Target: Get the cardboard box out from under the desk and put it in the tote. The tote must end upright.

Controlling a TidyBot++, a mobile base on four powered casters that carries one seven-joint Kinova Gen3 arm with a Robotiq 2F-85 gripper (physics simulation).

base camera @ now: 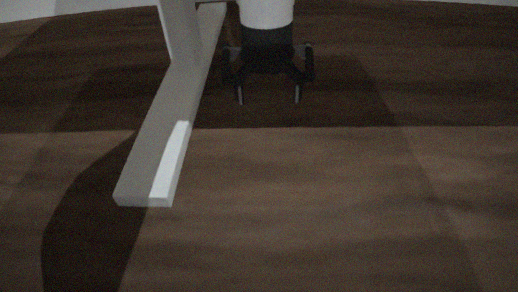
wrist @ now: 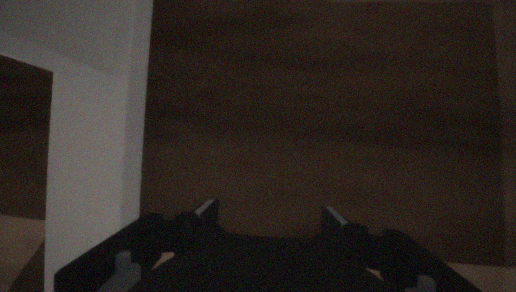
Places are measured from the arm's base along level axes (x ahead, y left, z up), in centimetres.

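Where they show: gripper, fingertip midpoint: (base camera: 268, 101) (wrist: 268, 214).
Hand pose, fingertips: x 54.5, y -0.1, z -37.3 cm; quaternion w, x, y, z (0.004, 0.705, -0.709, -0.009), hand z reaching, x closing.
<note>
After its pixels a point has its place.
My gripper (base camera: 269, 95) @(z -37.3, x 54.5, y -0.1 cm) (wrist: 268, 214) @(z -37.3, x 54.5, y -0.1 cm) is open and empty, above the shaded wooden floor. In the base camera view it is just right of a pale grey desk leg (base camera: 182, 37) @(z -29.9, x 65.9, y 15.8 cm) with a long foot on the floor. In the wrist view the desk leg (wrist: 90, 150) stands to the left of the fingers, close to the left finger linkage. The cardboard box and the tote do not show in either view.
The desk's foot (base camera: 155, 130) runs from beside the gripper toward the camera, with a bright lit strip on its right side. A dark shadow lies left of the foot. A pale wall (base camera: 25, 10) @(z -36.2, x 116.5, y 88.1 cm) shows at the upper left.
</note>
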